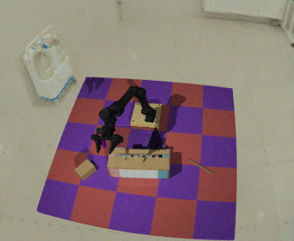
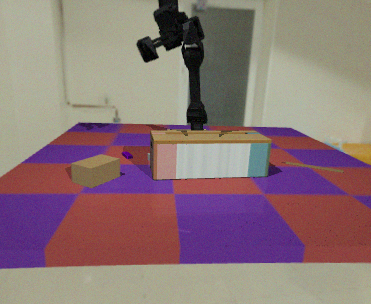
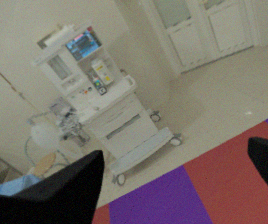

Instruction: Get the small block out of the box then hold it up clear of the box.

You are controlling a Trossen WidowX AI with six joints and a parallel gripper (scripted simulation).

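The wooden box is 20 cm behind my gripper tip, 12 cm to the left of it and 33 cm below it. Round my gripper tip: small purple block (30 cm behind, 18 cm to the right, 38 cm below); then thin wooden stick (26 cm behind, 53 cm to the left, 39 cm below); then small tan block (19 cm behind, 13 cm to the left, 30 cm below).
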